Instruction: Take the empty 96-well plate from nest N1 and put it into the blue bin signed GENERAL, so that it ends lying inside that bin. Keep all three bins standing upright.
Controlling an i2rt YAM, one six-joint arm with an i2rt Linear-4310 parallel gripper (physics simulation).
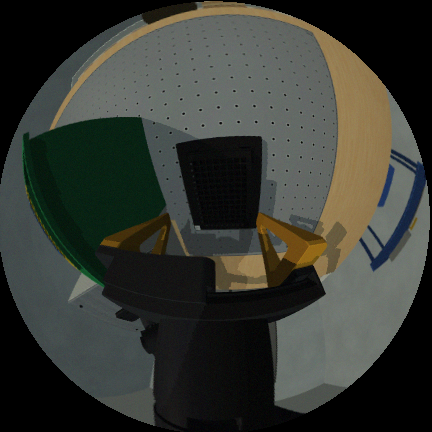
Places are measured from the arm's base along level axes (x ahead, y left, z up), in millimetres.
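Pixels of known places: gripper, fingertip midpoint: [213, 217].
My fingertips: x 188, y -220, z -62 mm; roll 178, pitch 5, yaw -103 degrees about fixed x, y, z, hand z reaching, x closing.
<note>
For each thing: its top centre in the pictures, then the offset to it from my fingertips. "spot": a spot on its surface instead. Level surfaces: height alone.
- 96-well plate, middle of its top: [221, 194] 5 mm back, 6 mm right, 61 mm down
- black nest, surface spot: [254, 150] spot: 48 mm ahead, 63 mm right, 75 mm down
- green bin, middle of its top: [51, 234] 74 mm ahead, 159 mm left, 93 mm up
- perforated board, its level: 87 mm down
The 96-well plate [221, 187] is dark and shows its grid of wells. It sits in the black nest [254, 150] on the grey perforated board. My gripper [213, 217] is open, with its two orange fingers wide apart. The fingertips appear near the lower corners of the nest and plate, one to each side, and nothing is held between them. How high they are above the plate is hard to tell. The green bin [100, 170] stands upright to the left, close to the left finger. The blue bin signed GENERAL cannot be made out.
The perforated board [240, 65] lies on the wooden table [362, 115]. The green bin's tall wall is the nearest obstacle on the left. A thin yellow edge shows beyond its rim. A blue framed object [400, 227] stands past the table's right edge.
</note>
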